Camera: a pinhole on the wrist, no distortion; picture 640 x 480 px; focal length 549.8 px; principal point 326.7 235.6 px. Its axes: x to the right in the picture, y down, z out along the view. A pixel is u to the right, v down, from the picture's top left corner.
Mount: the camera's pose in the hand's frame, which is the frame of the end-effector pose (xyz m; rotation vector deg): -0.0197 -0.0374 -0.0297 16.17 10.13 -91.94
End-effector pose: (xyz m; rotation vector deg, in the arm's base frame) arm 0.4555 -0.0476 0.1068 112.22 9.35 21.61
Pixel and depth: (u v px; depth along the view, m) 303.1 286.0 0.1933
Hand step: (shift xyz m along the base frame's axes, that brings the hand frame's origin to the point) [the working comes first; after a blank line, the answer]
In the camera's frame: -0.0083 0.0177 0.1933

0.0434 -0.1071 -0.1390
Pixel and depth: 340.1 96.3 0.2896
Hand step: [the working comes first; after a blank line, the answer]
In the camera's frame: 0.0071 -0.0734 0.2896

-0.0193 -0.1914 -0.2213
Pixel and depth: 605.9 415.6 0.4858
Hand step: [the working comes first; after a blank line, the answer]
In the camera's frame: 0.2467 0.1590 0.4858

0.2386 -0.1252 -0.5024
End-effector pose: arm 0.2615 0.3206 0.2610 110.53 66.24 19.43
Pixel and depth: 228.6 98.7 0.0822
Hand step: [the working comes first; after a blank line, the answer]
In the camera's frame: -0.0147 -0.0205 0.0822

-0.0208 -0.0545 -0.0587
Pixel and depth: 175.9 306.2 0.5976
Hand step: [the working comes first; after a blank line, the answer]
In the camera's frame: -0.1639 0.0767 0.5976

0.3312 -0.2814 -0.4079
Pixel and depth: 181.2 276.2 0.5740
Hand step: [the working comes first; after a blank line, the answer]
In the camera's frame: -0.1519 0.0424 0.5740

0.2951 -0.2933 -0.3871
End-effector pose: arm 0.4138 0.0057 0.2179 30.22 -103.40 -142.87
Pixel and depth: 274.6 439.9 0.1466
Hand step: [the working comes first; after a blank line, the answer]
In the camera's frame: -0.0139 0.0545 0.1466

-0.0437 0.1259 -0.0377
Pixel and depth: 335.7 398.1 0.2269
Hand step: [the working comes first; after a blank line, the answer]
In the camera's frame: 0.0037 0.0671 0.2269

-0.0624 0.2047 -0.0568
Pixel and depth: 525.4 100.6 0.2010
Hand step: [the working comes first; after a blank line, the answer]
In the camera's frame: 0.0726 -0.0494 0.2010

0.0714 0.1991 -0.0890
